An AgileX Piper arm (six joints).
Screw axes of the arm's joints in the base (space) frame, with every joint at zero. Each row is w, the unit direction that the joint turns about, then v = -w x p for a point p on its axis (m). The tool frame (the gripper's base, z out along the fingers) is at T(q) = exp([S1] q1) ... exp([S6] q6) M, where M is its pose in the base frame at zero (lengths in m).
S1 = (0, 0, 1, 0, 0, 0)
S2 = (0, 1, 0, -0.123, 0, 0)
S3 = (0, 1, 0, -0.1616, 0, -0.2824)
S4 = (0.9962, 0, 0.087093, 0, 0.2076, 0)
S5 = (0, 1, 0, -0.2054, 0, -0.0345)
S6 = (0.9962, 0, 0.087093, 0, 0.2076, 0)
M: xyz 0.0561 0 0.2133 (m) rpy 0 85.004 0 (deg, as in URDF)
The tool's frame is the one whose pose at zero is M.
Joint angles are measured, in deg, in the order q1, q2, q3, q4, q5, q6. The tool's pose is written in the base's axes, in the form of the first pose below.
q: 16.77 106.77 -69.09 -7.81 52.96 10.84
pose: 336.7 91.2 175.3 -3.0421 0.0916 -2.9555
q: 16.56 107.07 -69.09 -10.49 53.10 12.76
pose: 338.3 86.8 173.9 -3.0049 0.0923 -2.9638
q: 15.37 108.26 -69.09 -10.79 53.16 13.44
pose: 341.0 79.6 166.7 -2.9989 0.0728 -2.9931
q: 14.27 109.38 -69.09 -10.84 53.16 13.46
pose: 343.3 73.2 159.8 -2.9958 0.0535 -3.0119
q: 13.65 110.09 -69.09 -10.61 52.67 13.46
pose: 345.1 70.1 155.5 -2.9995 0.0490 -3.0240
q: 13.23 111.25 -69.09 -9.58 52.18 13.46
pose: 346.5 69.2 148.1 -3.0133 0.0354 -3.0414
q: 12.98 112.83 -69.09 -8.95 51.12 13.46
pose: 348.7 69.1 138.3 -3.0224 0.0248 -3.0505
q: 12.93 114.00 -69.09 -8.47 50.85 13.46
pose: 349.2 69.5 130.9 -3.0271 0.0082 -3.0562
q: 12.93 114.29 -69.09 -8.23 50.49 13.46
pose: 349.7 70.0 129.1 -3.0311 0.0088 -3.0582
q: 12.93 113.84 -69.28 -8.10 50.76 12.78
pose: 349.9 70.1 132.6 -3.0331 0.0138 -3.0484
